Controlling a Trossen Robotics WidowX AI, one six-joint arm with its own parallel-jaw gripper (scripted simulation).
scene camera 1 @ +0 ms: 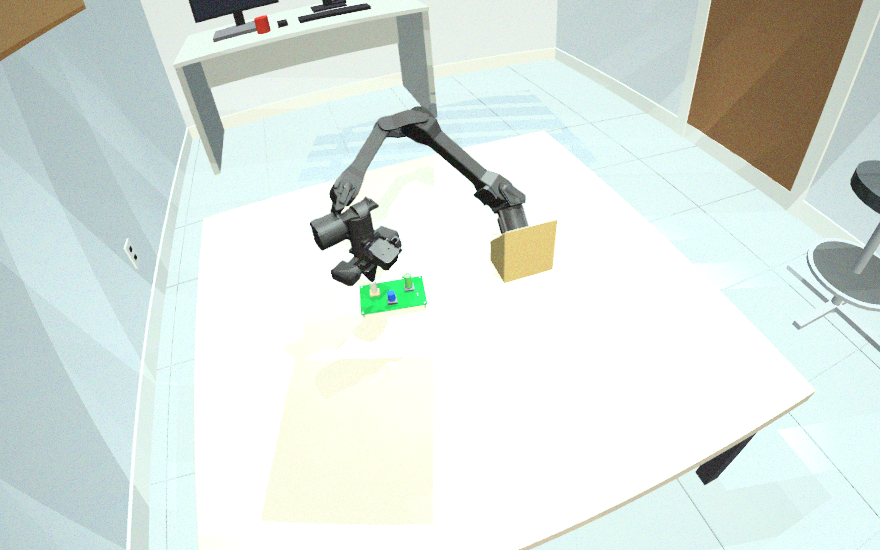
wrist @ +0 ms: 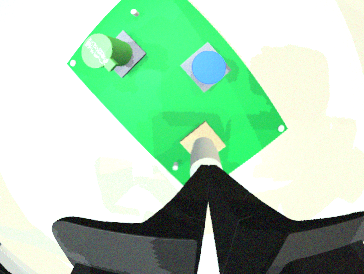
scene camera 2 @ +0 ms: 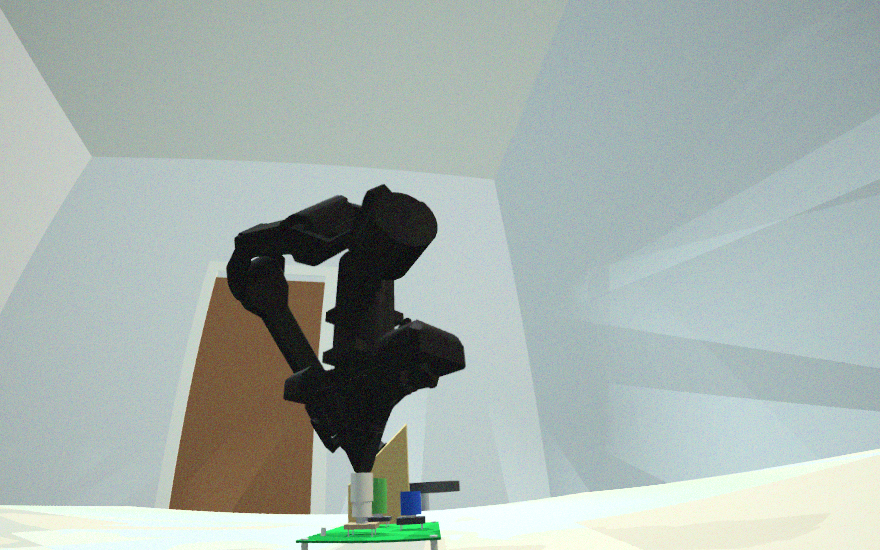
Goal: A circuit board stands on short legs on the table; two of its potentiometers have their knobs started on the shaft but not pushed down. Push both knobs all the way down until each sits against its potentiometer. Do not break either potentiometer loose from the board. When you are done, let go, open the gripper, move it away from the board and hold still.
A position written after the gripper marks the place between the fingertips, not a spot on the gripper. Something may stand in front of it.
Note:
In view: the gripper [scene camera 2: 362,473] and a grey-white knob [scene camera 2: 361,484].
The gripper also shows in scene camera 1 [scene camera 1: 372,280] and in the wrist view [wrist: 207,172]. The grey-white knob also shows in the wrist view [wrist: 203,152].

